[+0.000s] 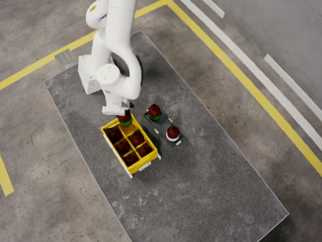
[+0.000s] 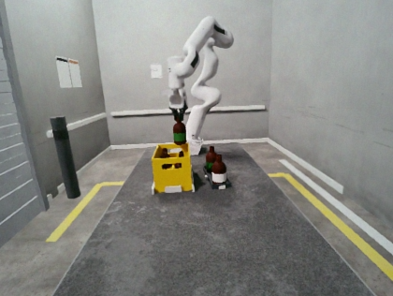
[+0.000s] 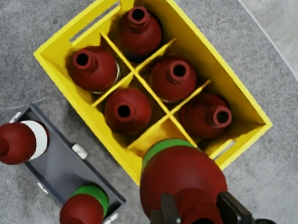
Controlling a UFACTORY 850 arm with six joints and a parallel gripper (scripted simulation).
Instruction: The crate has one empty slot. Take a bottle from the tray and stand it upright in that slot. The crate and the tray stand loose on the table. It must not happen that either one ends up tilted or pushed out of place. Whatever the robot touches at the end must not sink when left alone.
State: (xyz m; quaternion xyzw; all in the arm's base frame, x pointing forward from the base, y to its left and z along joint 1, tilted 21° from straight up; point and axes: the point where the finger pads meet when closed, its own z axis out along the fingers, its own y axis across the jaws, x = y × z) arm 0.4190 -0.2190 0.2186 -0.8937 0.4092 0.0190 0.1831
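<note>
My gripper is now 70 mm above the glass bottle. Also, from my hand: dark tray (320 mm below, 170 mm to the left, 110 mm ahead); then yellow crate (250 mm below, 80 mm ahead, 60 mm to the right).
</note>
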